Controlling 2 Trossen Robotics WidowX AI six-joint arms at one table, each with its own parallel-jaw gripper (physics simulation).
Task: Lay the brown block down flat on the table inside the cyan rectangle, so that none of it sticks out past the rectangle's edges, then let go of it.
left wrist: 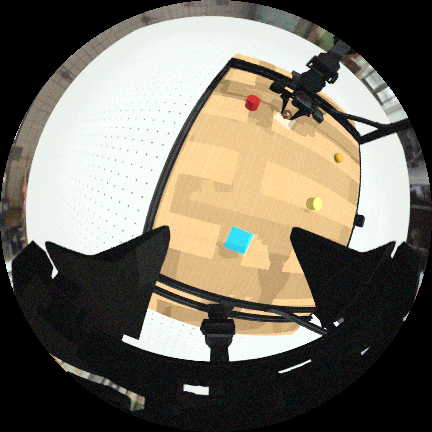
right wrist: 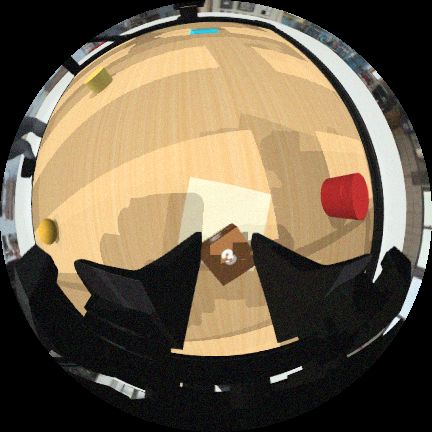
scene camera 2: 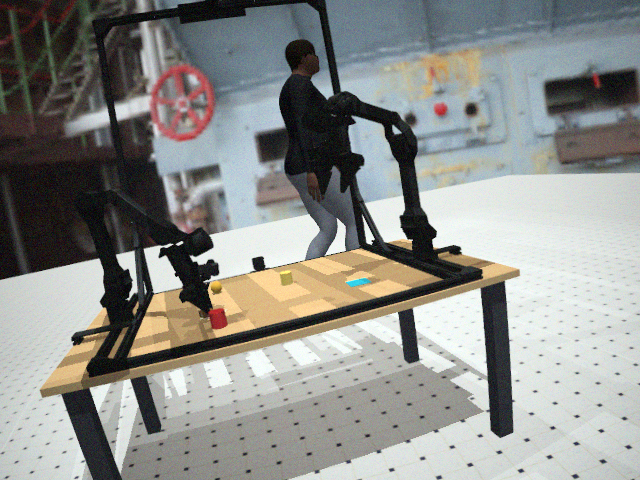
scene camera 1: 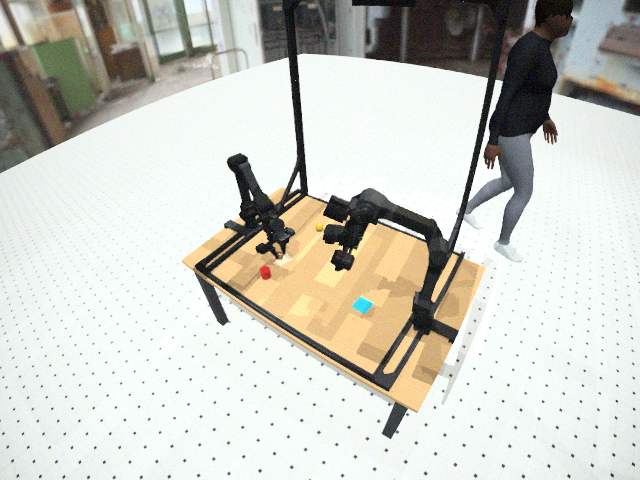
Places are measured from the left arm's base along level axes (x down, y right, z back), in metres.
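Pixels of known places: left gripper, fingertip midpoint: [left wrist: 233, 232] [scene camera 2: 332, 193]; right gripper, fingertip midpoint: [left wrist: 285, 116] [right wrist: 226, 237] [scene camera 1: 281, 256]; left arm's base at its link origin: [left wrist: 217, 310] [scene camera 2: 424, 257] [scene camera 1: 422, 324]; right arm's base at its link origin: [scene camera 2: 121, 321] [scene camera 1: 251, 225].
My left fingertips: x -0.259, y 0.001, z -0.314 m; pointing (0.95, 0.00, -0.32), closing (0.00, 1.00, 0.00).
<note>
For each thing: its top centre in the pictures, then the offset to it from my left fingertips. "spot": a spot on its surface instead.
- cyan rectangle at a spot on its surface: [left wrist: 238, 240] [scene camera 2: 358, 281] [right wrist: 203, 30] [scene camera 1: 362, 304] spot: dx +0.276, dy +0.052, dz +0.077 m
- brown block at its top centre: [right wrist: 229, 258] [left wrist: 287, 112] [scene camera 1: 279, 253] dx +0.258, dy +0.224, dz -0.341 m
- pale square at a spot on its surface: [right wrist: 225, 200] spot: dx +0.277, dy +0.207, dz -0.306 m
- red cylinder at its top centre: [right wrist: 361, 195] [scene camera 2: 216, 311] [left wrist: 253, 98] [scene camera 1: 264, 269] dx +0.236, dy +0.098, dz -0.352 m
- yellow cylinder at its top centre: [left wrist: 317, 203] [scene camera 2: 285, 272] dx +0.239, dy +0.287, dz -0.034 m
- orange ball at its top centre: [right wrist: 38, 232] [scene camera 2: 215, 282] [left wrist: 341, 156] [scene camera 1: 319, 224] dx +0.239, dy +0.448, dz -0.219 m
The cyan rectangle [scene camera 1: 362, 305] [scene camera 2: 358, 282] [left wrist: 238, 240] [right wrist: 204, 31] lies on the table, with nothing on it. The brown block [scene camera 1: 280, 254] [left wrist: 287, 114] [right wrist: 220, 265], with a white 3 on top, is far from it, beside a pale square. It sits turned between the fingers of my right gripper [right wrist: 226, 241], which is shut on it near its corners, low at the table. In scene camera 2 the block is hard to make out by the right fingertips. My left gripper [scene camera 1: 342, 259] [scene camera 2: 334, 189] [left wrist: 233, 232] is open and empty, high above the table.
The pale square [right wrist: 225, 200] lies against the block. A red cylinder [scene camera 1: 265, 272] [scene camera 2: 218, 318] [left wrist: 252, 103] [right wrist: 345, 196] stands near the right gripper. A yellow cylinder [scene camera 2: 286, 277] [left wrist: 314, 203] [right wrist: 98, 80] and an orange ball [scene camera 1: 319, 226] [scene camera 2: 216, 286] [left wrist: 338, 157] [right wrist: 48, 231] are toward the back.
</note>
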